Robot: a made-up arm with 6 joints. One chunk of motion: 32 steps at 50 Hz.
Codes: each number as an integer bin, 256 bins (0 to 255) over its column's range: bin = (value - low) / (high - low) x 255, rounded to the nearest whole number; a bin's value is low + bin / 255 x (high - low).
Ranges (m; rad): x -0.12..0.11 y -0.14..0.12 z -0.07..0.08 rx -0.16..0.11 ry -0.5..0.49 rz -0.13..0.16
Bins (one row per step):
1: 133 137 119 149 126 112
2: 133 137 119 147 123 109
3: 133 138 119 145 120 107
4: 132 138 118 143 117 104
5: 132 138 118 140 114 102
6: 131 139 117 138 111 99
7: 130 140 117 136 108 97
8: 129 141 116 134 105 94
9: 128 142 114 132 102 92
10: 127 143 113 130 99 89
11: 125 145 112 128 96 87
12: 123 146 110 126 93 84
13: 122 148 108 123 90 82
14: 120 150 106 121 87 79
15: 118 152 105 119 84 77
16: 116 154 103 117 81 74
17: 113 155 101 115 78 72
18: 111 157 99 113 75 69
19: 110 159 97 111 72 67
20: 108 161 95 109 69 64
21: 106 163 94 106 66 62
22: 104 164 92 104 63 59
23: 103 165 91 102 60 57
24: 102 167 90 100 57 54
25: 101 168 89 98 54 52
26: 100 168 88 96 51 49
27: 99 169 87 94 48 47
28: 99 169 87 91 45 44
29: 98 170 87 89 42 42
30: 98 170 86 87 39 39
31: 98 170 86 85 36 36
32: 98 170 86 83 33 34
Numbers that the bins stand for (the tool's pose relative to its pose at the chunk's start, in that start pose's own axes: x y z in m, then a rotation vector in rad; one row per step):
1: 0.0000 -0.0003 0.0000 -0.0022 -0.0108 -0.0026
2: 0.0000 -0.0003 0.0000 -0.0044 -0.0225 -0.0060
3: 0.0000 0.0007 0.0000 -0.0065 -0.0341 -0.0083
4: -0.0009 0.0007 -0.0006 -0.0086 -0.0458 -0.0117
5: -0.0009 0.0007 -0.0006 -0.0118 -0.0574 -0.0140
6: -0.0018 0.0017 -0.0012 -0.0139 -0.0691 -0.0174
7: -0.0027 0.0027 -0.0012 -0.0160 -0.0807 -0.0197
8: -0.0036 0.0038 -0.0018 -0.0181 -0.0924 -0.0231
9: -0.0045 0.0048 -0.0029 -0.0202 -0.1040 -0.0254
10: -0.0055 0.0058 -0.0035 -0.0224 -0.1156 -0.0288
11: -0.0073 0.0078 -0.0041 -0.0245 -0.1273 -0.0311
12: -0.0091 0.0089 -0.0053 -0.0266 -0.1389 -0.0345
13: -0.0100 0.0109 -0.0065 -0.0298 -0.1506 -0.0367
14: -0.0118 0.0129 -0.0076 -0.0319 -0.1622 -0.0402
15: -0.0136 0.0150 -0.0082 -0.0340 -0.1739 -0.0424
16: -0.0154 0.0170 -0.0094 -0.0361 -0.1855 -0.0458
17: -0.0181 0.0180 -0.0106 -0.0382 -0.1972 -0.0481
18: -0.0199 0.0201 -0.0118 -0.0404 -0.2088 -0.0515
19: -0.0208 0.0221 -0.0129 -0.0425 -0.2205 -0.0538
20: -0.0226 0.0242 -0.0141 -0.0446 -0.2321 -0.0572
21: -0.0244 0.0262 -0.0147 -0.0478 -0.2438 -0.0595
22: -0.0262 0.0272 -0.0159 -0.0499 -0.2554 -0.0629
23: -0.0271 0.0282 -0.0165 -0.0520 -0.2671 -0.0652
24: -0.0280 0.0303 -0.0171 -0.0541 -0.2787 -0.0686
25: -0.0289 0.0313 -0.0176 -0.0562 -0.2904 -0.0709
26: -0.0298 0.0313 -0.0182 -0.0584 -0.3020 -0.0743
27: -0.0307 0.0323 -0.0188 -0.0605 -0.3136 -0.0765
28: -0.0307 0.0323 -0.0188 -0.0636 -0.3253 -0.0800
29: -0.0316 0.0333 -0.0188 -0.0658 -0.3369 -0.0822
30: -0.0316 0.0333 -0.0194 -0.0679 -0.3486 -0.0856
31: -0.0316 0.0333 -0.0194 -0.0700 -0.3602 -0.0891
32: -0.0316 0.0333 -0.0194 -0.0721 -0.3719 -0.0913

